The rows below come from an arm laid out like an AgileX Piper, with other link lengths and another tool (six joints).
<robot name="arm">
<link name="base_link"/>
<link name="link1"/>
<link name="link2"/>
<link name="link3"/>
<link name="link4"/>
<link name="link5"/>
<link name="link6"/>
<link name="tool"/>
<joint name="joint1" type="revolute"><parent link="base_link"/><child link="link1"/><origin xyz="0.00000 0.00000 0.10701" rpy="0.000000 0.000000 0.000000"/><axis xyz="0 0 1"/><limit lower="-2.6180" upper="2.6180"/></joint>
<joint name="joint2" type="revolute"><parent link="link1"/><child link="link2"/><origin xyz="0.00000 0.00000 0.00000" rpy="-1.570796 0.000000 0.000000"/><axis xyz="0 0 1"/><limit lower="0.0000" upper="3.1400"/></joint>
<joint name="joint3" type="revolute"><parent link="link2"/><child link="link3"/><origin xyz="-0.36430 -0.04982 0.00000" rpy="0.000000 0.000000 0.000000"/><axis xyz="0 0 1"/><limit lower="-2.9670" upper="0.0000"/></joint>
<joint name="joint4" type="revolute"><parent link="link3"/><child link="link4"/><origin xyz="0.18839 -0.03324 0.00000" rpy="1.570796 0.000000 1.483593"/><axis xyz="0 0 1"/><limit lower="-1.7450" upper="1.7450"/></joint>
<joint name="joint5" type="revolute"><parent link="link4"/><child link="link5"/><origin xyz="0.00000 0.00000 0.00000" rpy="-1.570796 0.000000 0.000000"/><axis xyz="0 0 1"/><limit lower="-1.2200" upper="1.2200"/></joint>
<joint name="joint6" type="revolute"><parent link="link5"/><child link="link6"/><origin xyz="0.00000 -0.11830 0.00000" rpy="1.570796 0.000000 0.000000"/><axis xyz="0 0 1"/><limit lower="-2.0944" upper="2.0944"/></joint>
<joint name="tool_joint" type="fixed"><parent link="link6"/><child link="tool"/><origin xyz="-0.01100 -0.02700 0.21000" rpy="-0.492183 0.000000 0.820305"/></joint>
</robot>
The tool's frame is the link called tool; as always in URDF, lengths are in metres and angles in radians.
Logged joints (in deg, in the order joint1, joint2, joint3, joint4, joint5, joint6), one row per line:
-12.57, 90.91, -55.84, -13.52, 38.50, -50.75
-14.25, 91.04, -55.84, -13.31, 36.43, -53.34
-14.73, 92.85, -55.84, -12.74, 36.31, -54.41
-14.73, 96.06, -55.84, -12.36, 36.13, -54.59
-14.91, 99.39, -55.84, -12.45, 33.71, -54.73
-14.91, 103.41, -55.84, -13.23, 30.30, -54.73
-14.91, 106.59, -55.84, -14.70, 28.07, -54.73
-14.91, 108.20, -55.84, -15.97, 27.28, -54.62
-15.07, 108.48, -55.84, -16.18, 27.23, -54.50
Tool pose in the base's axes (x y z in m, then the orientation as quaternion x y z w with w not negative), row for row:
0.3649, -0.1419, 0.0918, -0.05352, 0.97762, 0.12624, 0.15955
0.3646, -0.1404, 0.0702, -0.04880, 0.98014, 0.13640, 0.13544
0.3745, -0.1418, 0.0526, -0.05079, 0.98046, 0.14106, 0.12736
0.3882, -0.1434, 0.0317, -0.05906, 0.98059, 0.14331, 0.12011
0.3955, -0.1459, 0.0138, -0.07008, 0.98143, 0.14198, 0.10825
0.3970, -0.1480, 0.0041, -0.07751, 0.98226, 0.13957, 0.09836
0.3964, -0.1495, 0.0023, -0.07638, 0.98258, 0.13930, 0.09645
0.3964, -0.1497, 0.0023, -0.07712, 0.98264, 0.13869, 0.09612
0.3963, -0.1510, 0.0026, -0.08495, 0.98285, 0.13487, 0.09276
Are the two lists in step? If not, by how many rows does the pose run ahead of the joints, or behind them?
The pose runs 2 rows ahead of the joints: the pose in row i belongs to the joints in row i + 2.
